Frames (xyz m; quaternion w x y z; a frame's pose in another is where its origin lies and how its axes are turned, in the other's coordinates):
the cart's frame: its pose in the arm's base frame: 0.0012 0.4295 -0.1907 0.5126 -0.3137 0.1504 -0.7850
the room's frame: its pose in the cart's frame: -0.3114 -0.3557 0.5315 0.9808 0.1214 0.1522 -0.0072
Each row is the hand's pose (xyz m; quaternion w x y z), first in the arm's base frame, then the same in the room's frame.
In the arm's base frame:
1: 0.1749 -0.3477 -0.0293 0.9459 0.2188 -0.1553 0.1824
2: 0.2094 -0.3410 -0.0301 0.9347 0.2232 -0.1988 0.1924
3: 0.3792 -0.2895 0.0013 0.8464 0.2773 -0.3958 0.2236
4: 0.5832 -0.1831 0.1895 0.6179 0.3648 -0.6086 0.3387
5: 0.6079 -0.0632 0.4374 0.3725 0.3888 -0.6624 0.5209
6: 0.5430 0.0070 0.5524 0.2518 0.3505 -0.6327 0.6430
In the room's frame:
1: 1.0950 0.6675 -0.2077 0.2838 0.3393 -0.0401 0.8959
2: 1.0736 0.6934 -0.1971 0.2635 0.3754 -0.0585 0.8867
3: 0.9551 0.8003 -0.1136 0.1600 0.5533 -0.1067 0.8105
4: 0.7852 0.8572 0.1236 0.0921 -0.7331 0.1276 -0.6617
5: 0.6876 0.7391 0.3537 0.3807 -0.7360 0.1268 -0.5452
6: 0.6631 0.6146 0.4329 0.5364 -0.6605 0.1438 -0.5053

